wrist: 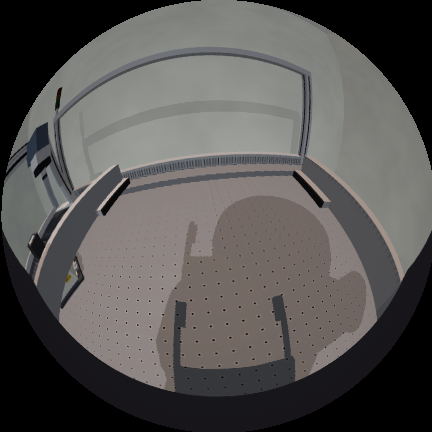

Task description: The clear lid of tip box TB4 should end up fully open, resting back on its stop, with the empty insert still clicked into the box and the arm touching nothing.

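Frame: origin at the arm's base, x up, y back, z right, level; millimetres.
Seen in the pictures: gripper, between the fingertips: [207,161].
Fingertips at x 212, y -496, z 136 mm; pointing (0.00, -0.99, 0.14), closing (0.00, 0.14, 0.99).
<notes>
A point is followed by its place in that frame.
My gripper [207,161] {z 136, x 212, y -496 mm} is open and empty. Its two grey fingers with black pads stand wide apart at the left and right of the wrist view, above a perforated deck [125,280] {z -45, x 13, y -503 mm}. No tip box, clear lid or insert can be made out in the wrist view, so the state of TB4 and its lid cannot be told. Nothing touches the inner faces of the fingers that show.
A grey upright frame [210,51] {z 208, x 584, y -1007 mm} stands at the back behind a ribbed strip [218,161] {z 227, x 27, y -1003 mm}. A device with a dark blue head [38,145] stands at the far left. A dark-edged flat object with a yellow mark [68,278] {z -223, x 45, y -470 mm} is partly hidden by the left finger. Arm shadows cross the deck.
</notes>
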